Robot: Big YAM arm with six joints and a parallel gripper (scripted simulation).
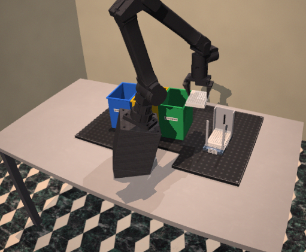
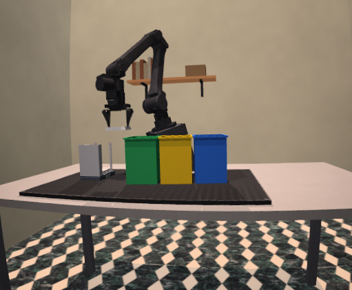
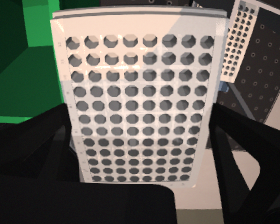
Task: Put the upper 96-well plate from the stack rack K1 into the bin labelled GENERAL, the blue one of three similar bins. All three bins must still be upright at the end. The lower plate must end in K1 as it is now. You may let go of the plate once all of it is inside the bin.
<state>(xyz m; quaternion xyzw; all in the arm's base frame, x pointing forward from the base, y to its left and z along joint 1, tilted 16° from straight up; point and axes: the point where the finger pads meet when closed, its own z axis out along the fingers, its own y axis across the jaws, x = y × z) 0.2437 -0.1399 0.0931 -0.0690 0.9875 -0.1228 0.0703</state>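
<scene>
My gripper is now 39 cm to the right of the blue bin, 14 cm above it and 1 cm short of it. Round my hand: yellow bin (25 cm to the left, 14 cm below, 2 cm ahead); green bin (14 cm below, 12 cm to the left, 3 cm ahead).
</scene>
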